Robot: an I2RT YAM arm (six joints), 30 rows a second.
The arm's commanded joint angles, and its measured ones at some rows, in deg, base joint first. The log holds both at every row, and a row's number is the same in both.
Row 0, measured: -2.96, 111.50, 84.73, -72.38, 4.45, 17.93
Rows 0 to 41, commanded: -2.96, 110.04, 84.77, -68.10, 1.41, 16.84; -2.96, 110.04, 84.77, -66.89, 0.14, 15.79; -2.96, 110.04, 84.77, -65.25, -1.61, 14.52; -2.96, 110.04, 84.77, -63.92, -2.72, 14.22; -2.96, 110.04, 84.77, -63.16, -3.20, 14.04; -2.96, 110.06, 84.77, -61.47, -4.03, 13.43; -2.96, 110.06, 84.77, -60.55, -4.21, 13.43; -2.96, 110.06, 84.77, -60.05, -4.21, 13.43; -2.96, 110.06, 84.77, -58.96, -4.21, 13.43; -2.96, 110.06, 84.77, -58.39, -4.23, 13.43; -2.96, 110.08, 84.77, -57.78, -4.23, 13.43; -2.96, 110.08, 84.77, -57.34, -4.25, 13.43; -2.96, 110.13, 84.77, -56.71, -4.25, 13.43; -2.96, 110.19, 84.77, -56.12, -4.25, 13.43; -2.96, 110.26, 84.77, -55.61, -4.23, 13.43; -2.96, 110.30, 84.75, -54.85, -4.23, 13.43; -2.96, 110.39, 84.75, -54.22, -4.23, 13.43; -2.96, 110.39, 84.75, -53.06, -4.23, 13.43; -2.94, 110.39, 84.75, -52.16, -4.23, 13.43; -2.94, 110.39, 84.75, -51.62, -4.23, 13.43; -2.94, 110.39, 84.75, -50.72, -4.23, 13.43; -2.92, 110.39, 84.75, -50.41, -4.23, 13.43; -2.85, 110.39, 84.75, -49.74, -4.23, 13.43; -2.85, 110.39, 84.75, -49.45, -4.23, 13.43; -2.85, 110.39, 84.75, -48.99, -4.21, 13.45; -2.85, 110.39, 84.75, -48.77, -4.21, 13.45; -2.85, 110.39, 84.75, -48.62, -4.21, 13.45; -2.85, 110.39, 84.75, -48.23, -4.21, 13.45; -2.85, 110.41, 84.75, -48.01, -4.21, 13.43; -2.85, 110.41, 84.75, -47.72, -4.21, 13.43; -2.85, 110.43, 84.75, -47.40, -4.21, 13.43; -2.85, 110.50, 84.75, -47.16, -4.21, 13.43; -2.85, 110.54, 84.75, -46.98, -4.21, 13.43; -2.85, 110.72, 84.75, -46.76, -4.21, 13.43; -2.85, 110.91, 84.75, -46.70, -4.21, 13.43; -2.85, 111.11, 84.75, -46.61, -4.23, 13.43; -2.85, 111.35, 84.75, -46.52, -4.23, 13.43; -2.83, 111.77, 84.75, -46.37, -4.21, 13.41; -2.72, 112.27, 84.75, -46.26, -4.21, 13.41; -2.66, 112.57, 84.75, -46.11, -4.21, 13.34; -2.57, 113.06, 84.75, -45.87, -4.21, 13.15; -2.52, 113.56, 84.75, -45.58, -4.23, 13.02
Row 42, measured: -2.90, 112.01, 84.71, -46.30, -4.29, 13.61
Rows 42 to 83, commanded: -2.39, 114.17, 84.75, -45.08, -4.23, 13.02; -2.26, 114.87, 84.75, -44.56, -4.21, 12.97; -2.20, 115.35, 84.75, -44.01, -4.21, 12.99; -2.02, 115.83, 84.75, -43.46, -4.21, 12.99; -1.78, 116.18, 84.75, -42.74, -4.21, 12.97; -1.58, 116.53, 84.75, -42.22, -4.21, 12.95; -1.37, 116.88, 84.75, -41.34, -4.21, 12.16; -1.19, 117.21, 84.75, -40.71, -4.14, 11.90; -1.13, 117.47, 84.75, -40.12, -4.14, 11.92; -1.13, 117.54, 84.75, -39.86, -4.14, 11.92; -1.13, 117.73, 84.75, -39.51, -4.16, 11.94; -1.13, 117.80, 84.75, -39.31, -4.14, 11.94; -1.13, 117.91, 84.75, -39.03, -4.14, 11.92; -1.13, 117.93, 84.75, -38.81, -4.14, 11.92; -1.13, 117.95, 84.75, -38.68, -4.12, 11.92; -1.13, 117.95, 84.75, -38.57, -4.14, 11.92; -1.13, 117.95, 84.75, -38.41, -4.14, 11.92; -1.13, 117.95, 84.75, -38.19, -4.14, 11.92; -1.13, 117.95, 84.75, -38.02, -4.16, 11.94; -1.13, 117.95, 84.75, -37.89, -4.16, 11.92; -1.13, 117.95, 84.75, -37.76, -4.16, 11.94; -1.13, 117.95, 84.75, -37.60, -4.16, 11.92; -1.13, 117.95, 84.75, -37.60, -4.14, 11.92; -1.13, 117.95, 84.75, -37.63, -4.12, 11.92; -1.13, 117.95, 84.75, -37.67, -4.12, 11.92; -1.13, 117.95, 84.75, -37.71, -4.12, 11.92; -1.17, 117.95, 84.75, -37.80, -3.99, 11.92; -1.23, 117.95, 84.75, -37.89, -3.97, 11.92; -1.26, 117.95, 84.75, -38.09, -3.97, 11.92; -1.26, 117.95, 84.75, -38.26, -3.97, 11.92; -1.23, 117.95, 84.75, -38.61, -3.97, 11.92; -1.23, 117.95, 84.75, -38.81, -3.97, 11.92; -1.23, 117.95, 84.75, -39.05, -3.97, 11.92; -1.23, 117.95, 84.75, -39.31, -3.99, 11.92; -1.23, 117.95, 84.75, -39.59, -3.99, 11.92; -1.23, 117.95, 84.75, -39.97, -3.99, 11.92; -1.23, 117.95, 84.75, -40.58, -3.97, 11.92; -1.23, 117.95, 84.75, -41.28, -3.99, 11.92; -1.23, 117.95, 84.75, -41.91, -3.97, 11.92; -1.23, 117.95, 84.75, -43.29, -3.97, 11.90; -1.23, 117.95, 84.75, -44.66, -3.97, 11.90; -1.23, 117.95, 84.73, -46.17, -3.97, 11.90
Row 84, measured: -1.13, 116.97, 84.73, -43.77, -4.16, 11.94
